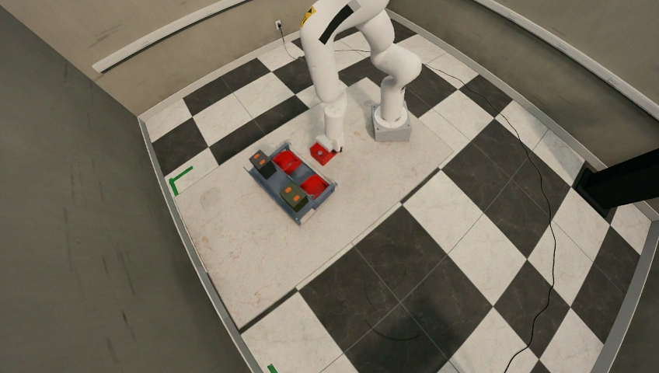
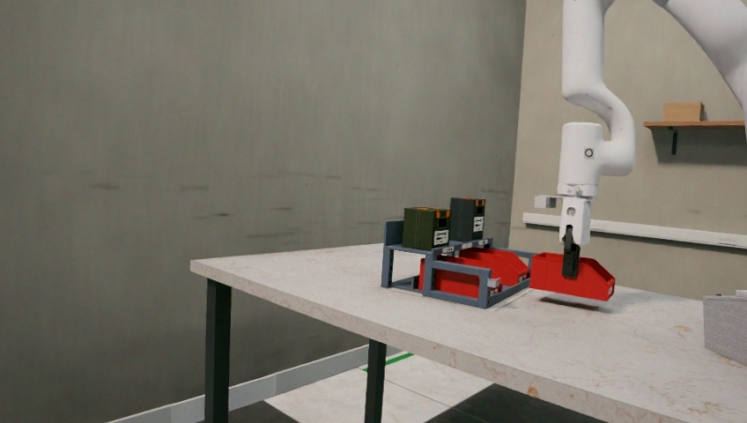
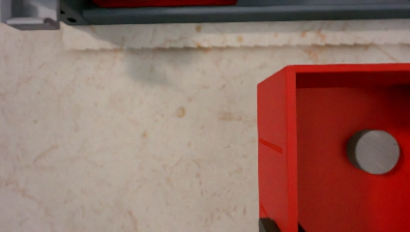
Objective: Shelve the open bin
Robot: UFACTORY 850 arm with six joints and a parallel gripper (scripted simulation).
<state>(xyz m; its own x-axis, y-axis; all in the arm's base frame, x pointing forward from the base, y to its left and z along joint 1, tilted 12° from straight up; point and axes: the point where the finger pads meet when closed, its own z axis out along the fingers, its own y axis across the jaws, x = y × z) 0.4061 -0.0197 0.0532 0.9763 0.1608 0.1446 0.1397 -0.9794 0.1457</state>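
The red open bin lies 10 mm ahead of my hand, 50 mm to the right of it and 20 mm below it. The rest, counted from my hand: grey-blue shelf (270 mm ahead, 10 mm to the right, 30 mm below); large grey disc (40 mm behind, 80 mm to the right, 50 mm below); dark grey box (350 mm ahead, 120 mm to the right, 70 mm above).
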